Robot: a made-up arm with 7 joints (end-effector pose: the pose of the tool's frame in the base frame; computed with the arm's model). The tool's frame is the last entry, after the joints.
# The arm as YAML. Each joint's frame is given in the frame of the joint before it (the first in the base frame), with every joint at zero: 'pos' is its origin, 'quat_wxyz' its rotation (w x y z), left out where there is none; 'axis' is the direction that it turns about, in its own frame. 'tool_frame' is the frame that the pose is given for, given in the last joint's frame.
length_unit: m
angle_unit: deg
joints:
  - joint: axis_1
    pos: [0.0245, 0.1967, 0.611]
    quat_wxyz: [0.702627, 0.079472, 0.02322, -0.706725]
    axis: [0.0, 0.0, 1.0]
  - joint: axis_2
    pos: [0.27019, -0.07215, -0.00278]
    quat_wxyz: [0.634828, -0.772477, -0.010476, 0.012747]
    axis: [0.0, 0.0, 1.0]
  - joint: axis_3
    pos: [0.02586, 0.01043, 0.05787]
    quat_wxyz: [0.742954, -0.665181, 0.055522, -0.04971]
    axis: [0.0, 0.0, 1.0]
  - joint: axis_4
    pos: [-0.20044, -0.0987, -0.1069]
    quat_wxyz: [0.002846, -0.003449, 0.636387, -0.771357]
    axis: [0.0, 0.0, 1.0]
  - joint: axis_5
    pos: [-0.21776, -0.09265, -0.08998]
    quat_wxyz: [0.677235, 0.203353, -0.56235, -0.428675]
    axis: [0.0, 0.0, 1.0]
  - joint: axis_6
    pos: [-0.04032, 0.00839, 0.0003]
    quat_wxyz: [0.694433, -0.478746, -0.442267, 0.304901]
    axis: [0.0, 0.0, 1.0]
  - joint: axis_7
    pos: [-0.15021, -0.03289, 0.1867]
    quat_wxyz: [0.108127, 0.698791, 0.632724, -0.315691]
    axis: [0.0, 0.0, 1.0]
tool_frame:
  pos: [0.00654, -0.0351, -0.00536]
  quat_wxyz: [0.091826, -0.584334, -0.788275, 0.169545]
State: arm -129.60 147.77 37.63 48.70 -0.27 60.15 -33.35
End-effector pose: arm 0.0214 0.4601 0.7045 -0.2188 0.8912 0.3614 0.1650
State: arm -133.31 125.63 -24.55 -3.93 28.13 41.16 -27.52
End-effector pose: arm -0.0211 0.5977 0.3435 -0.1682 -0.7173 -0.6152 0.2807
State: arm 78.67 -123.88 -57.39 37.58 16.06 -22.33 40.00
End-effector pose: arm 0.0639 -0.0128 0.7233 -0.4932 -0.7137 0.1904 0.4594
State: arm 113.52 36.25 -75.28 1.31 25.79 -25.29 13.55
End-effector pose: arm 0.6049 0.3256 0.6817 0.2424 0.1516 0.8521 0.4385
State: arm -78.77 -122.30 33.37 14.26 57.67 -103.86 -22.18
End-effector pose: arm -0.2800 0.4058 0.4107 -0.4125 -0.4177 -0.6581 0.4714
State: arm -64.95 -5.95 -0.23 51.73 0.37 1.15 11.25
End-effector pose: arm -0.3668 0.2898 0.6434 0.2546 0.0541 -0.7615 0.5937
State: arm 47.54 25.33 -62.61 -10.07 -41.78 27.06 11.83
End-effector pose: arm 0.2883 -0.0930 0.9148 -0.2794 -0.1653 0.7106 0.6243
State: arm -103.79 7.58 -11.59 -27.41 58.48 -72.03 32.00
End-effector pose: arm -0.2048 0.4881 0.8289 0.0321 0.1693 0.9784 0.1142
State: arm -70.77 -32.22 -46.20 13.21 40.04 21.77 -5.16
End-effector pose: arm -0.5056 0.0772 0.7579 -0.0577 -0.0231 -0.1333 0.9891
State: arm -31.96 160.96 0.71 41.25 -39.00 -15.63 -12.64
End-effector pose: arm -0.2252 0.0135 0.3842 0.9560 -0.0043 0.2746 0.1028
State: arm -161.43 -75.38 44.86 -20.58 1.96 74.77 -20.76
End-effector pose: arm 0.1803 0.1354 0.7662 0.2201 0.8618 -0.3903 0.2375
